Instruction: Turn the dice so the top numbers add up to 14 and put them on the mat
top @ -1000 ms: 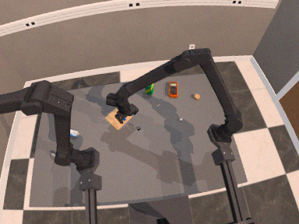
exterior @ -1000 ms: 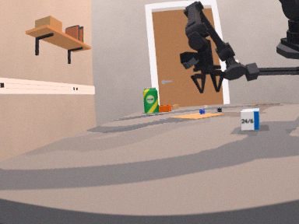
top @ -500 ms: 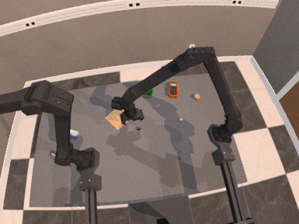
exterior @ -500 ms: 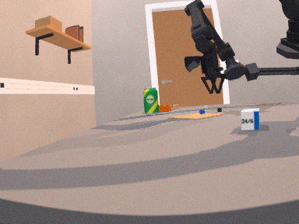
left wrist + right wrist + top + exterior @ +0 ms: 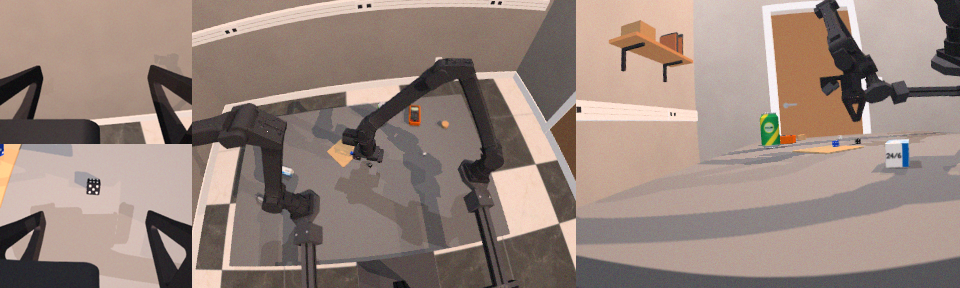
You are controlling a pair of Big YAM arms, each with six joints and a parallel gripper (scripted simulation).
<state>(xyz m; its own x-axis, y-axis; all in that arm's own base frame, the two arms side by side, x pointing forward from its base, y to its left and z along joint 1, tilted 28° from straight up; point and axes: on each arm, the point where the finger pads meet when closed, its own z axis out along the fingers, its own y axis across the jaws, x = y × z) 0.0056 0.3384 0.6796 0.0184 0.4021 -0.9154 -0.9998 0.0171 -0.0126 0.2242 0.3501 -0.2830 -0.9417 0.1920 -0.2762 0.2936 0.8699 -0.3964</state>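
My right hand is 7 cm above the black die. From my right hand the other things lie so: blue die (9 cm ahead, 9 cm to the left, 7 cm below); then mat (12 cm ahead, 13 cm to the left, 8 cm below).
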